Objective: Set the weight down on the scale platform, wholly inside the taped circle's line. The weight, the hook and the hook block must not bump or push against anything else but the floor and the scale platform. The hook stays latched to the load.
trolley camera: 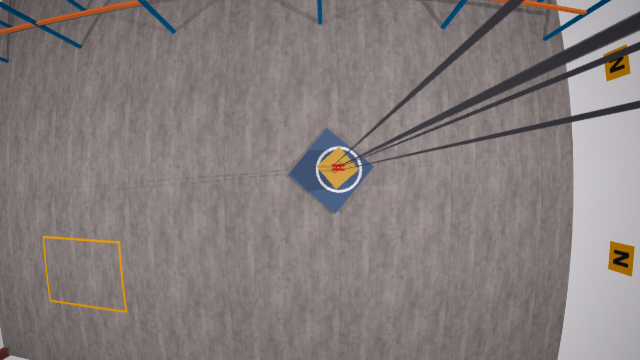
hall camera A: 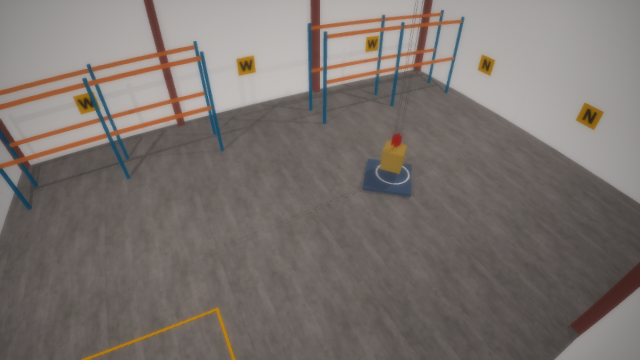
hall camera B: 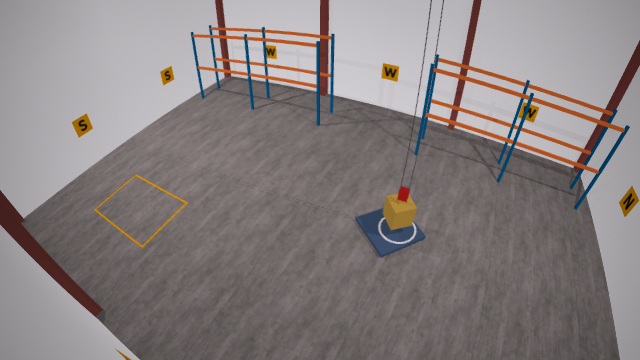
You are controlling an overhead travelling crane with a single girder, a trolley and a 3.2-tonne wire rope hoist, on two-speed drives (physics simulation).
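Observation:
The yellow weight [hall camera A: 393, 159] [hall camera B: 400, 214] [trolley camera: 338, 180] hangs upright a little above the blue scale platform [hall camera A: 372, 185] [hall camera B: 382, 245] [trolley camera: 332, 202], with its shadow on the platform. In the trolley view its outline lies within the white taped circle [hall camera A: 392, 184] [hall camera B: 398, 243] [trolley camera: 339, 191], its left corner close to the line. The red hook block, my gripper [hall camera A: 396, 140] [hall camera B: 403, 194] [trolley camera: 338, 167], is directly over the weight and holds it. The hook itself is too small to make out. The ropes lean slightly in the hall views.
Blue and orange racks [hall camera A: 325, 77] [hall camera B: 318, 85] stand along the W wall, well away from the weight. A yellow floor rectangle [hall camera A: 150, 334] [hall camera B: 161, 189] [trolley camera: 81, 239] is marked far from the platform. N signs [hall camera A: 589, 116] [trolley camera: 621, 258] mark another wall.

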